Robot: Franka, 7 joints.
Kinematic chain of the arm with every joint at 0, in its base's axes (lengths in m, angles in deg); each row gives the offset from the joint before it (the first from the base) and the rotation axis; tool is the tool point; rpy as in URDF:
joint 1: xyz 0 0 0.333 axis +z
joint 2: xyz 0 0 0 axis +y
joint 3: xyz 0 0 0.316 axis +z
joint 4: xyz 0.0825 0 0 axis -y
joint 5: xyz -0.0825 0 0.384 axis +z
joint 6: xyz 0 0 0 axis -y
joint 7: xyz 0.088 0 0 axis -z
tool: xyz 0 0 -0.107 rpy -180 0 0
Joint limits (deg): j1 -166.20..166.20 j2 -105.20..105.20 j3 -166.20..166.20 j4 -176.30..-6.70 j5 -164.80..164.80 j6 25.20..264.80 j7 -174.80..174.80
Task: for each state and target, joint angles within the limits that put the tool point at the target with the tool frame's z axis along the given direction. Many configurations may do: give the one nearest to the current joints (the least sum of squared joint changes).
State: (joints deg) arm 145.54 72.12 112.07 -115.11 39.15 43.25 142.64
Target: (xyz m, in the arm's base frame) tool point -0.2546 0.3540 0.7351 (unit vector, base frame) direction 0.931 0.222 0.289
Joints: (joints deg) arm 96.30 105.20 142.16 -106.95 86.25 70.46 142.64
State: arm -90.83 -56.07 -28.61 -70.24 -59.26 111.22 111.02
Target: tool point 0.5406 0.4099 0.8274 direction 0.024 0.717 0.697
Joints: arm -145.63 -82.35 -7.95 -46.61 -76.85 150.14 111.02
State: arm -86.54 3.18 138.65 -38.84 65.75 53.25 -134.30
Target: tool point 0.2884 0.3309 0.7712 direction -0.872 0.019 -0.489
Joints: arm -101.59 -5.92 129.59 -67.62 68.08 30.12 -134.30
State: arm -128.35 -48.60 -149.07 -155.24 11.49 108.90 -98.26
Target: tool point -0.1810 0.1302 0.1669 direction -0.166 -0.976 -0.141
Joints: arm -144.34 -42.09 -108.86 -166.29 11.16 111.78 -98.26
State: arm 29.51 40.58 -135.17 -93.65 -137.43 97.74 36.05
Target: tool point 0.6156 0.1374 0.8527 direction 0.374 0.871 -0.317
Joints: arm 19.34 66.80 -151.62 -42.22 -158.71 78.43 36.05
